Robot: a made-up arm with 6 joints. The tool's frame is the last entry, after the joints.
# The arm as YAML. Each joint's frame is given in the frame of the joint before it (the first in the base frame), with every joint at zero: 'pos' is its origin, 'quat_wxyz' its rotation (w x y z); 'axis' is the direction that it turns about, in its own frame. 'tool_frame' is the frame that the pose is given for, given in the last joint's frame.
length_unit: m
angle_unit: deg
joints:
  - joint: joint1
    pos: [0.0, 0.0, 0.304]
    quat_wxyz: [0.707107, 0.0, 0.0, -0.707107]
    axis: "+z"
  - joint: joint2
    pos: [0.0, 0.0, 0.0]
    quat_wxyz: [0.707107, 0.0, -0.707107, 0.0]
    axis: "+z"
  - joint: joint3
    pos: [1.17, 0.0, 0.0]
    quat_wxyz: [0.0, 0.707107, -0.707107, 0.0]
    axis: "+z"
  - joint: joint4
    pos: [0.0, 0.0, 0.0]
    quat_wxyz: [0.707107, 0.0, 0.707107, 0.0]
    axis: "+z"
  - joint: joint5
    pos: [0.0, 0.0, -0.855]
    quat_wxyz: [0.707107, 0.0, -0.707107, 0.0]
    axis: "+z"
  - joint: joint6
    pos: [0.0, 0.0, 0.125]
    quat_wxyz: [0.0, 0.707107, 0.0, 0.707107]
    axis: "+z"
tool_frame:
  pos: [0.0, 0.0, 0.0]
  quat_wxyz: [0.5, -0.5, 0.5, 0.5]
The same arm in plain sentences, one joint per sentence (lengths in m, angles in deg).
The arm has six revolute joints in a row. What follows holds with every joint at zero, and every direction is one of the base frame's.
The first joint sits 0.3040 m along +z from the base frame's origin and rotates about +z.
The second joint sits at the same point as the first joint and rotates about +y.
The third joint sits 1.1700 m along +z from the second joint and rotates about -y.
The fourth joint sits at the same point as the third joint and rotates about -x.
The fifth joint sits 0.8550 m along +x from the fourth joint and rotates about -y.
The sixth joint sits 0.1250 m along -y from the fifth joint and rotates about -x.
The tool frame, which is the frame that the pose is given for, sits at the same point as the sixth joint; its axes are parallel to the base frame's.

